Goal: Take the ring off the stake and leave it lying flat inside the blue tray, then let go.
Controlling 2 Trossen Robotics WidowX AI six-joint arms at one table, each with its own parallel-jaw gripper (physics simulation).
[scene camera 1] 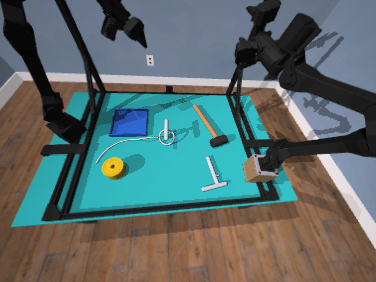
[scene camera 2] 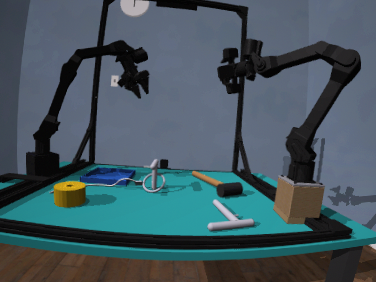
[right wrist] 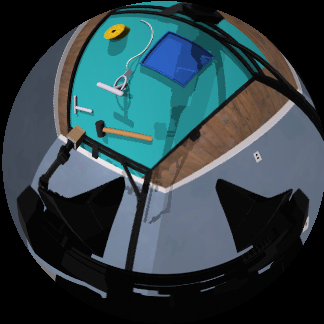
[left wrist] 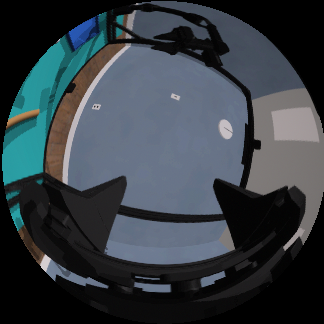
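Pixels of known places: left gripper, fingertip midpoint: (scene camera 1: 243, 23) (left wrist: 171, 182); right gripper, fingertip midpoint: (scene camera 1: 141, 43) (scene camera 2: 143, 96) (right wrist: 172, 183) (left wrist: 151, 42); left arm's base, origin of the base link: (scene camera 1: 265, 164) (scene camera 2: 300, 180) (right wrist: 70, 143); right arm's base, origin of the base link: (scene camera 1: 62, 122) (scene camera 2: 42, 153).
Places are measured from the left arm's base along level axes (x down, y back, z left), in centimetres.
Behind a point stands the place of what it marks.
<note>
The white ring (scene camera 1: 167, 145) {x 10.7, y -46.4, z -12.7 cm} (scene camera 2: 144, 183) {x 9.3, y -50.7, z -15.6 cm} is tilted at the lower part of the upright pale stake (scene camera 1: 166, 128) {x 0.6, y -47.1, z -15.9 cm} (scene camera 2: 155, 166) {x 1.1, y -45.7, z -10.3 cm} (right wrist: 106, 87) {x 0.5, y -47.4, z -15.2 cm}. A white cord runs from the ring's left side. How the ring sits around the stake is hard to make out. The blue tray (scene camera 1: 127, 121) {x 11.1, y -71.1, z -26.2 cm} (scene camera 2: 106, 176) {x 11.1, y -70.9, z -25.1 cm} (left wrist: 83, 33) (right wrist: 170, 56) {x 11.1, y -67.7, z -24.4 cm} lies flat to the left of the stake in scene camera 1 and holds nothing visible. My left gripper (left wrist: 171, 182) {x -39.4, y -22.5, z -32.4 cm} is open and empty, high above the table's right side. My right gripper (scene camera 2: 143, 94) {x -27.0, y -59.1, z -36.6 cm} (right wrist: 172, 183) {x -27.0, y -59.1, z -36.6 cm} is open and empty, high above the back left.
A yellow spool (scene camera 1: 109, 171) {x 6.7, y -69.7, z 5.7 cm} (scene camera 2: 70, 195) {x 8.2, y -66.4, z 6.9 cm} stands at the front left. A mallet (scene camera 1: 206, 122) {x 8.5, y -24.6, z -28.9 cm} (scene camera 2: 229, 189) {x 8.3, y -18.7, z -13.7 cm} (right wrist: 127, 133) {x 8.9, y -26.7, z -32.4 cm} lies right of the stake. A white T-shaped piece (scene camera 1: 213, 171) {x 9.7, y -22.0, z 1.3 cm} (scene camera 2: 230, 224) {x 10.1, y -22.4, z 9.3 cm} lies front right. A black frame (scene camera 1: 165, 206) {x 9.8, y -43.9, z 18.3 cm} borders the work area.
</note>
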